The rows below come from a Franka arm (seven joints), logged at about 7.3 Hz.
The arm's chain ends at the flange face. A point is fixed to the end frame.
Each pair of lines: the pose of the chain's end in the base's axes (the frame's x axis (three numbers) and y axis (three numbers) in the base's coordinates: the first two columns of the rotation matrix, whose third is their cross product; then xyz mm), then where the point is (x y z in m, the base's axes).
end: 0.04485 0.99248 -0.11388 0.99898 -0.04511 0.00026 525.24 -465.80 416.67
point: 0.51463 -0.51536 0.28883
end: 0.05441 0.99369 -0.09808 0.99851 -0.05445 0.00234 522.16 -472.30 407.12
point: 0.51146 -0.51973 0.27848
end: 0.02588 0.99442 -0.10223 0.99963 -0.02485 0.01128 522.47 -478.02 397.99
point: 0.51432 -0.52632 0.26949
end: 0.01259 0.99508 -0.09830 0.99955 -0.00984 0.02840 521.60 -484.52 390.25
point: 0.51638 -0.53245 0.26146
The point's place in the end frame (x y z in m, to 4 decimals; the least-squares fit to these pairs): -0.0351 -0.0084 0.1327
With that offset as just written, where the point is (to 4 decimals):
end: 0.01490 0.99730 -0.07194 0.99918 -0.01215 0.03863 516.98 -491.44 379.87
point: 0.5131 -0.5360 0.2498
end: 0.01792 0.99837 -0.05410 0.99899 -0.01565 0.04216 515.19 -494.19 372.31
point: 0.5116 -0.5364 0.2415
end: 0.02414 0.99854 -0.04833 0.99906 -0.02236 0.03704 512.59 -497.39 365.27
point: 0.5081 -0.5388 0.2342
